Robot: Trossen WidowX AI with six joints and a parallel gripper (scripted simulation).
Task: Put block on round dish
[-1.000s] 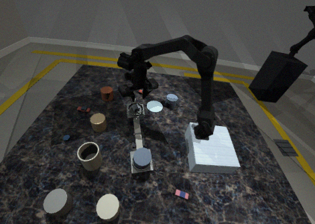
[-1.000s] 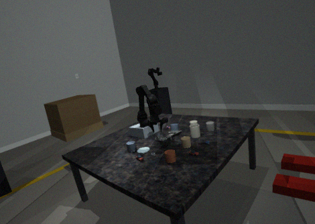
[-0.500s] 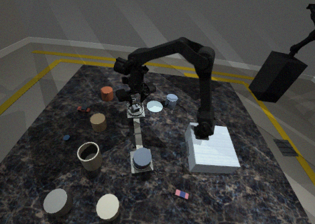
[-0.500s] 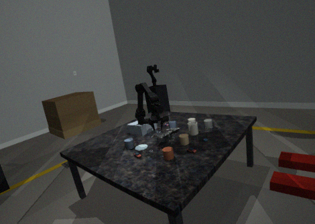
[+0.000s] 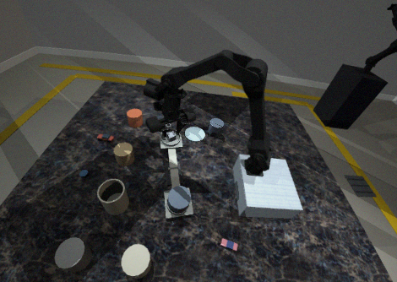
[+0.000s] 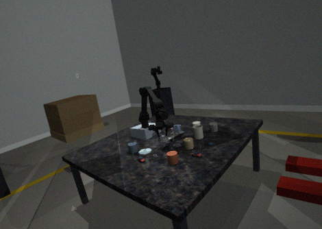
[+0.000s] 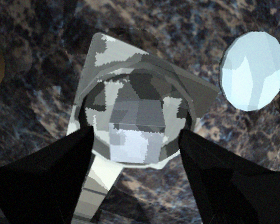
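Right now the pale blue round dish is 10 cm behind my gripper tip, 11 cm to the right of it and 9 cm below it. The rest, counted from my gripper tip: orange cylinder 22 cm ahead, 15 cm to the right, 6 cm below; then tan cylinder 16 cm ahead, 8 cm to the left, 6 cm below; then small balance 3 cm behind, 12 cm to the left, 6 cm below.
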